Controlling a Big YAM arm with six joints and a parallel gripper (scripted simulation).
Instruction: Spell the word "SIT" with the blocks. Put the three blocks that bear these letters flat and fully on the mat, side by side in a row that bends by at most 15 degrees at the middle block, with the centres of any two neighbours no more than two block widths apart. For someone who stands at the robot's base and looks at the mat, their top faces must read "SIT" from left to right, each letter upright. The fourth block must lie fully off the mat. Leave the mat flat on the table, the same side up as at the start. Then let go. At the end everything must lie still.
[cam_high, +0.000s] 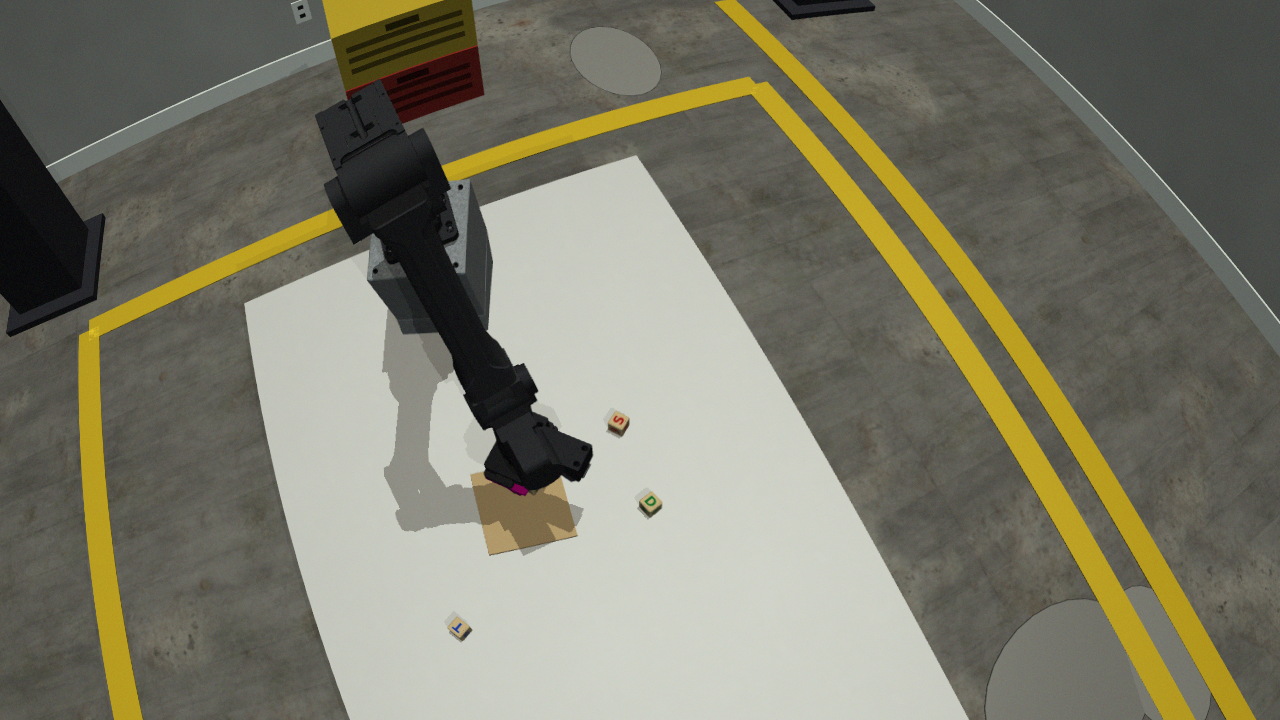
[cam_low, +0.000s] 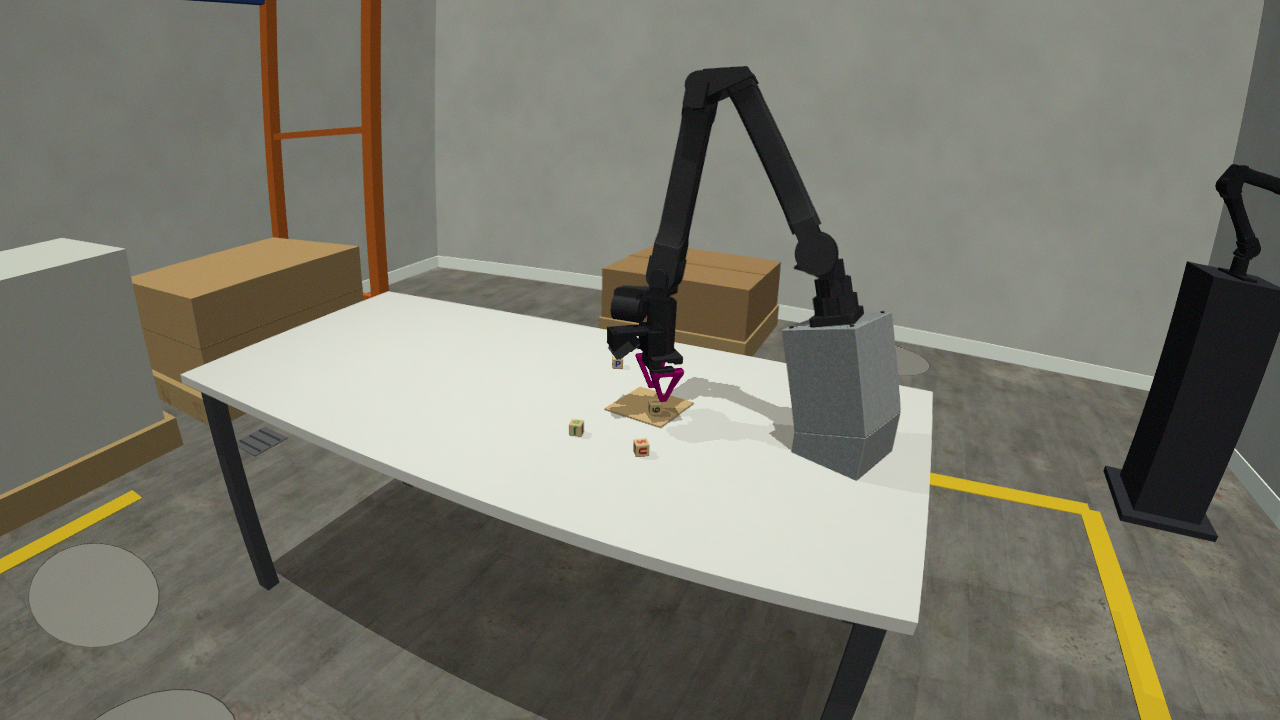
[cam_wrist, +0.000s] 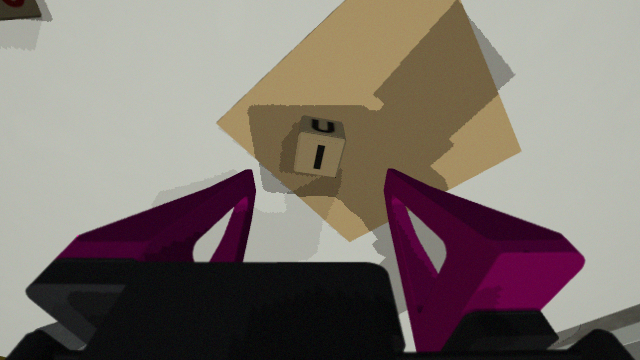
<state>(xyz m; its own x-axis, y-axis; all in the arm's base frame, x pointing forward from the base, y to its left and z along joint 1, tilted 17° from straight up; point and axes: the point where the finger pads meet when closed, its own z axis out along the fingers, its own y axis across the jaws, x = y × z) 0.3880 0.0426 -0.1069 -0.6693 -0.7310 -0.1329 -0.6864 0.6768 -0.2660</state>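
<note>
My gripper is now 40 mm above the I block. From my hand the other things lie so: S block: 160 mm to the left, 50 mm behind, 40 mm below; then D block: 160 mm to the left, 100 mm ahead, 40 mm below; then tan mat: 50 mm below, 30 mm ahead, 20 mm to the right.
</note>
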